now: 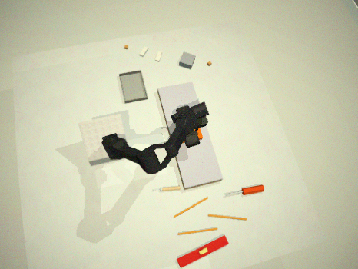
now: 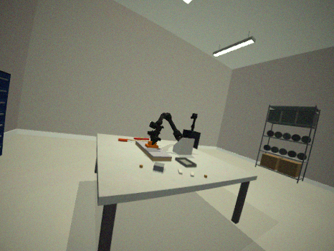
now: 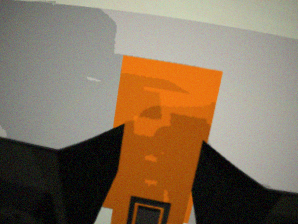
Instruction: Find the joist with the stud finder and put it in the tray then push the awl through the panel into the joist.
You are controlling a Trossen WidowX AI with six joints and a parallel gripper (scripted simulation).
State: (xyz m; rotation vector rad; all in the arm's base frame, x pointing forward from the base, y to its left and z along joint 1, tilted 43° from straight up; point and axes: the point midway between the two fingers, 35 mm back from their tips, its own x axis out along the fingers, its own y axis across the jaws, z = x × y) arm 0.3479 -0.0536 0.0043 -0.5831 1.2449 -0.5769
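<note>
The small light is 4 cm behind my gripper tip and 3 cm above it. The rest, counted from my gripper tip: grey tray 18 cm behind, 35 cm to the left, 5 cm below; awl 20 cm behind, 20 cm to the right, 6 cm below; orange stud finder 2 cm behind, 2 cm above.
</note>
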